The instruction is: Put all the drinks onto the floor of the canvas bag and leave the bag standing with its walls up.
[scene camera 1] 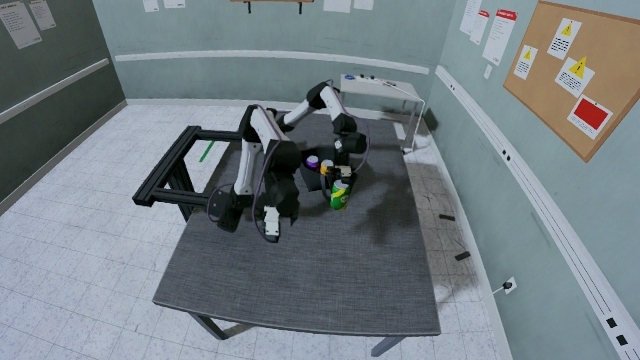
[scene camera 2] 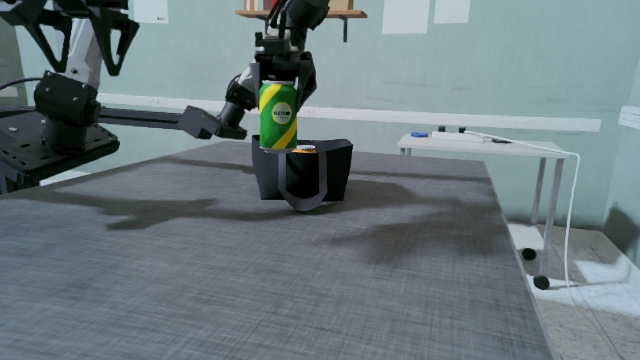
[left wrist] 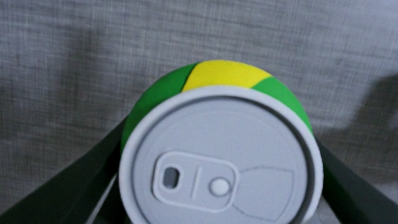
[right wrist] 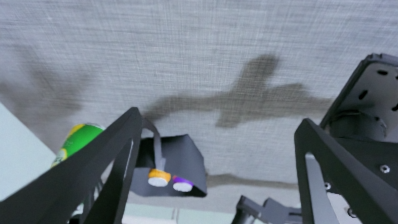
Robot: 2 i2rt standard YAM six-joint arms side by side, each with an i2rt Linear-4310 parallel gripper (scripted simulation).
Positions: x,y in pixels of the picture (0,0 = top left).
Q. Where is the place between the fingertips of my left gripper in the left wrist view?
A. At 213,118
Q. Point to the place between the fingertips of my left gripper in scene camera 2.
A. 277,110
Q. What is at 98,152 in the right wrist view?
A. My right gripper.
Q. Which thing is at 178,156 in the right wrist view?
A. A black canvas bag.
